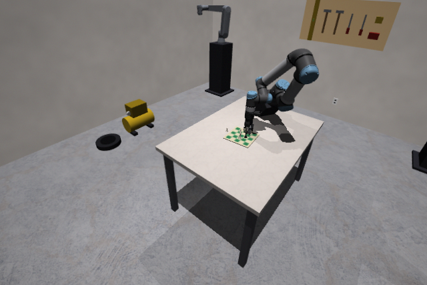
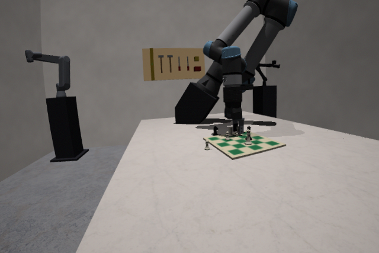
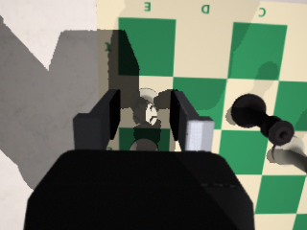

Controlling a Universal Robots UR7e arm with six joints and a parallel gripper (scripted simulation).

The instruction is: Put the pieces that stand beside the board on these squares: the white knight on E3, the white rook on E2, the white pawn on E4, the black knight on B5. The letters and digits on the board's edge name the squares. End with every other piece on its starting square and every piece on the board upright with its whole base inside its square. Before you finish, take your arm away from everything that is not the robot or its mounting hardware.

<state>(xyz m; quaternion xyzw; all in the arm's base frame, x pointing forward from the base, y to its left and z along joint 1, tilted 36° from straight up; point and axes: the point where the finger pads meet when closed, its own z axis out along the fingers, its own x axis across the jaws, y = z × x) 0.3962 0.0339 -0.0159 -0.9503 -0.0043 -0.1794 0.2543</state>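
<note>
The cream chessboard is 8 cm ahead of my hand, 3 cm to the right of it and 3 cm below it.
</note>
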